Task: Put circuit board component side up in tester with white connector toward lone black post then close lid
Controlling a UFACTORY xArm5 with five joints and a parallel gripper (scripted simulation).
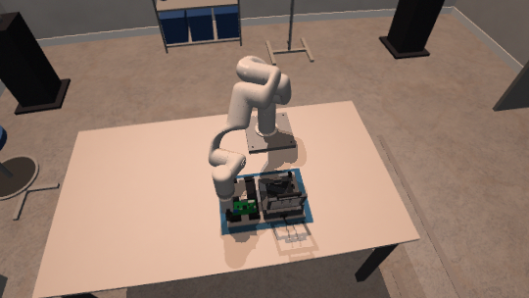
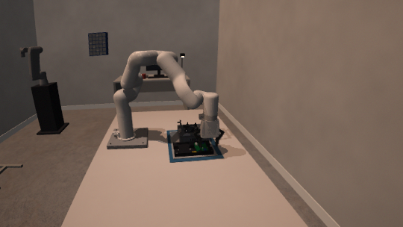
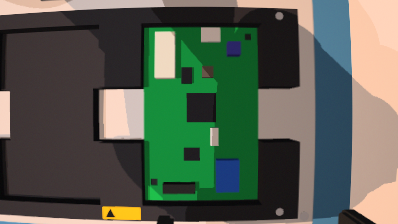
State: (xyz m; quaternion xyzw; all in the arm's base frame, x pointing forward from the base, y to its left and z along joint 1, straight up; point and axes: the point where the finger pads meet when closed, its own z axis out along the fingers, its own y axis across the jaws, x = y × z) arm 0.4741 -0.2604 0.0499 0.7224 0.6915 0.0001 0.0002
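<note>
My gripper is now 70 mm to the right of the green circuit board, 50 mm above it and 20 mm past it. From my hand the other things lie so: lid: 230 mm to the left, 110 mm above, 70 mm ahead; black post: 300 mm to the left, 120 mm behind, 20 mm above.
</note>
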